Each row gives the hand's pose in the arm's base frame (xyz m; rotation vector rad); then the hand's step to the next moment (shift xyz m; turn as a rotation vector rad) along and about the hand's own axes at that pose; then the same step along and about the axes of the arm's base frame.
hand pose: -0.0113 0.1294 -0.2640 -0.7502 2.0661 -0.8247
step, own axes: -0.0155 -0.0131 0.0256 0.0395 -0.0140 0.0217
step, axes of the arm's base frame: 0.0321 -0.0044 0.0041 0.0001 -0.0439 -0.0174
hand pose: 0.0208 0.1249 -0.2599 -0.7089 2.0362 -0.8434
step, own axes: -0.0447 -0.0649 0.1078 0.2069 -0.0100 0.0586
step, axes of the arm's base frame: 0.1251 -0.0417 0.0210 -0.0569 -0.1734 -0.1142
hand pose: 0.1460 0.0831 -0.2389 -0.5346 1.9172 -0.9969
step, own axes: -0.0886 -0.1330 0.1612 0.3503 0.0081 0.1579
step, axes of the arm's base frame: 0.1808 -0.0861 0.1069 -0.0456 -0.3042 -0.2304
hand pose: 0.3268 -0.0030 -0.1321 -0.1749 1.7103 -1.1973
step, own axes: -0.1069 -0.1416 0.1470 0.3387 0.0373 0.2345
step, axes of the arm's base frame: 0.1112 -0.0992 0.1757 0.0312 -0.3308 -0.2464
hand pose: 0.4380 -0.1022 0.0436 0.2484 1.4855 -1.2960
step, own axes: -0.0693 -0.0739 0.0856 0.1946 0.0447 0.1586
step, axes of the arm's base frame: 0.0214 -0.0643 0.1140 0.0484 -0.2003 -0.1502
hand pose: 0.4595 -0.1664 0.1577 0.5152 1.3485 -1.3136
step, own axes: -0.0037 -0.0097 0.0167 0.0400 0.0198 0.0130
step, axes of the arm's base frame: -0.0008 -0.0161 0.0113 0.0114 -0.0209 -0.0399
